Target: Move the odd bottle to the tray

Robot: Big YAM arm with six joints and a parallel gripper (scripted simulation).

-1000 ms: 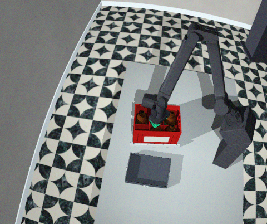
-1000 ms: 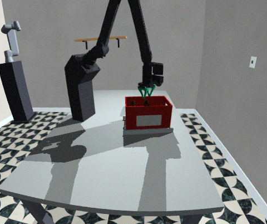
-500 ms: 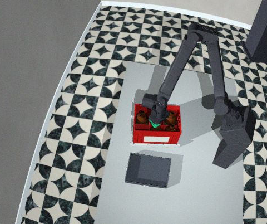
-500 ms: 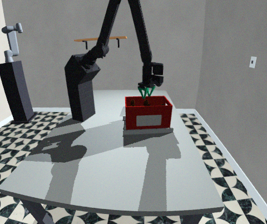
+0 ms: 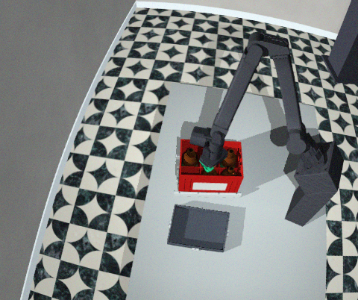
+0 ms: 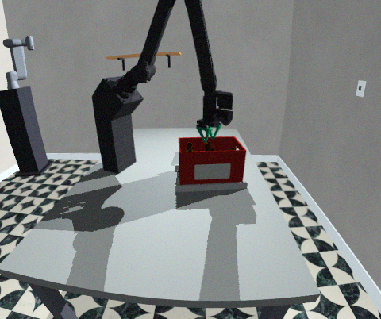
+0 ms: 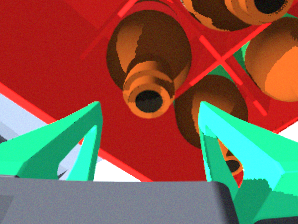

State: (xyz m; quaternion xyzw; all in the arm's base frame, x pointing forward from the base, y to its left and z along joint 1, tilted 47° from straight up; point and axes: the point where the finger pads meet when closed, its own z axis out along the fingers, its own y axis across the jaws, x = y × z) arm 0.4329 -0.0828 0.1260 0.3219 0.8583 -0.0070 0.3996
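The crate lies 100 mm below my hand and 40 mm to the right of it. The rest, counted from my hand: dark grey tray: 220 mm to the left, 170 mm below, 60 mm ahead; glass bottle: 90 mm to the right, 90 mm below.
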